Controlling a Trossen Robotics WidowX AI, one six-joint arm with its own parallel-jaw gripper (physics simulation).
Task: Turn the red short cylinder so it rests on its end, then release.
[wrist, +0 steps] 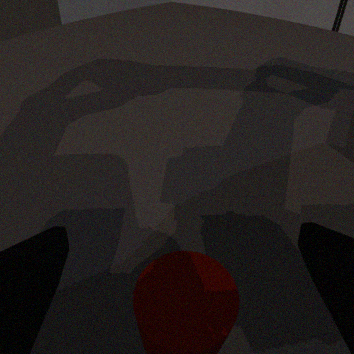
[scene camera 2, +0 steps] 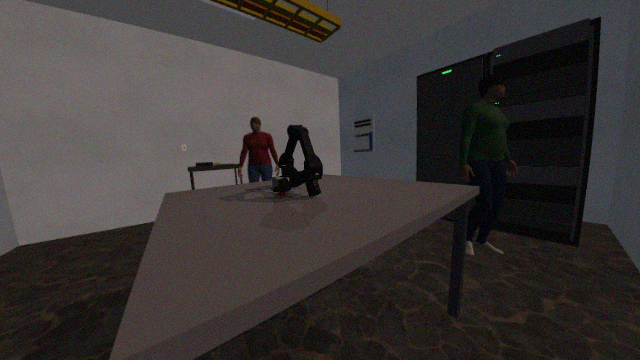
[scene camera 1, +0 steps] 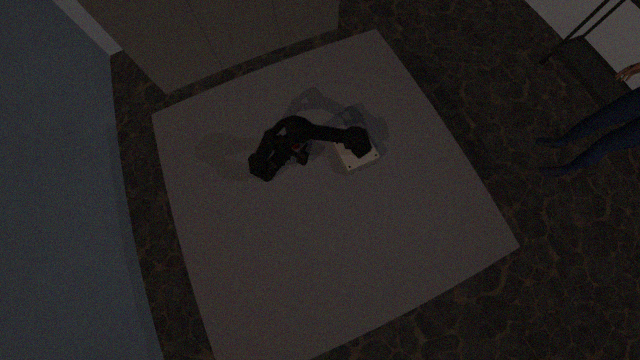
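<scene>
The red short cylinder (scene camera 1: 296, 146) (scene camera 2: 282, 193) (wrist: 186, 305) is on the table, low between the spread fingers. In the wrist view its round end faces up towards the camera and its side narrows below, so it looks stood on its end. Its base is cut off by the frame's lower edge, so slight tilt cannot be ruled out. My gripper (scene camera 1: 295, 150) (scene camera 2: 281, 189) (wrist: 185, 236) is open around it, with a visible gap on both sides. In both scene views the arm and fingers hide most of the cylinder.
The black arm (scene camera 1: 325, 133) (scene camera 2: 311, 150) stands on a pale base plate (scene camera 1: 352, 164) on the grey table (scene camera 1: 325, 250) (scene camera 2: 225, 260). Dark shadows of the arm cross the table. Two people, one in red (scene camera 2: 258, 149) and one in green (scene camera 2: 485, 130), stand beyond the table.
</scene>
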